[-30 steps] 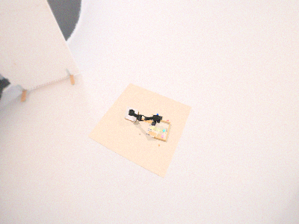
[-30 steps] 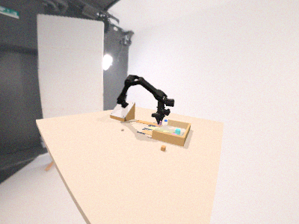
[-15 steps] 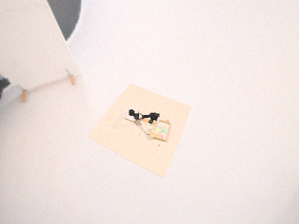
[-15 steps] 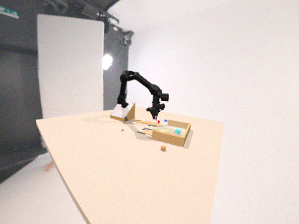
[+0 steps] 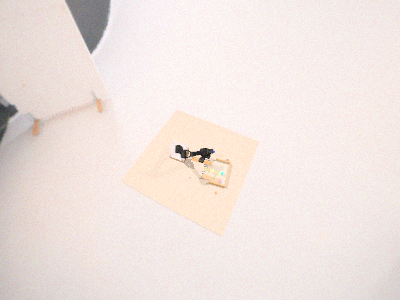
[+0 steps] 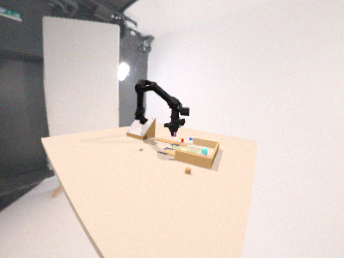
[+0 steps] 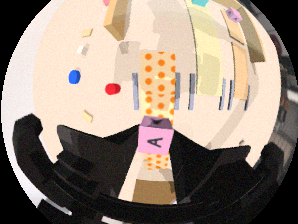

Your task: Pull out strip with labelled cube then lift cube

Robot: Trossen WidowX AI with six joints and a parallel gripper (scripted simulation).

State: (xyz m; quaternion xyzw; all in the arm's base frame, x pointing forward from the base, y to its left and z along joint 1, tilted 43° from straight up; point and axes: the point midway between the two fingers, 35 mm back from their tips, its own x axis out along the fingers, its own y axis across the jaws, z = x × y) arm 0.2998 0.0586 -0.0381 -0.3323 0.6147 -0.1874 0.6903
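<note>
Now: the red piece 30 mm ahead of my gripper tip, 80 mm to the left of it and 40 mm below it. Round my gripper tip: small tan block: 330 mm ahead, 270 mm to the right, 50 mm below; blue piece: 30 mm ahead, 190 mm to the left, 50 mm below.
</note>
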